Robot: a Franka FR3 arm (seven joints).
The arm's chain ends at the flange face. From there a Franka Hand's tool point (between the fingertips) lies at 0.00 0.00 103.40 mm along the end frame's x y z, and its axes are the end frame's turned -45 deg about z.
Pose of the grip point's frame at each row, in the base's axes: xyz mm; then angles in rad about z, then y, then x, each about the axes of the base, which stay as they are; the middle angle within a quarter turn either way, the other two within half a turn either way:
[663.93, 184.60, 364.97, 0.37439, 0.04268, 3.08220]
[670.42, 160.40, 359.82, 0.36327, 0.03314, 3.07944]
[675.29, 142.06, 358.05, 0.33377, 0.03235, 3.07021]
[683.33, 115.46, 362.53, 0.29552, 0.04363, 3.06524]
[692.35, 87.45, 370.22, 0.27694, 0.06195, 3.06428]
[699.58, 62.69, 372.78, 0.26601, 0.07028, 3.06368]
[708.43, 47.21, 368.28, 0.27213, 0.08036, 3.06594]
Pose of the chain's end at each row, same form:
[659.52, 190.73, 468.09, 1.15979, 0.04268, 3.08220]
[666.99, 166.82, 462.96, 1.14867, 0.03314, 3.07944]
[671.95, 149.43, 461.13, 1.11917, 0.03235, 3.07021]
[678.82, 123.34, 465.53, 1.08092, 0.04363, 3.06524]
[685.95, 95.42, 473.11, 1.06234, 0.06195, 3.06428]
[692.32, 70.72, 475.61, 1.05141, 0.07028, 3.06368]
[700.13, 55.00, 471.05, 1.05753, 0.08036, 3.06594]

